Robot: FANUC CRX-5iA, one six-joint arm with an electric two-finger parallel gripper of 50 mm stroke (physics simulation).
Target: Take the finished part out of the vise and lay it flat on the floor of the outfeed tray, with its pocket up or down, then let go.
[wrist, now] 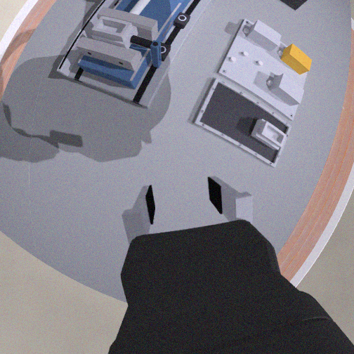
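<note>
The vise [111,55] is at the upper left of the wrist view, with light grey jaws on a blue body. A light grey part [116,36] with a rectangular pocket facing up sits between its jaws. The outfeed tray [235,142], with a pale rim and dark floor, is right of centre. Another light grey part [270,133] with its pocket up lies in the tray near its right end. My gripper [180,192] is open, with nothing between its fingers, below the vise and the tray in the view and away from both.
A pale plate [240,71] with small pegs and angular grey blocks adjoins the tray. A yellow block [297,58] is at its right edge. A blue upright handle [156,54] stands at the vise's side. A dark object [293,3] shows at the top edge.
</note>
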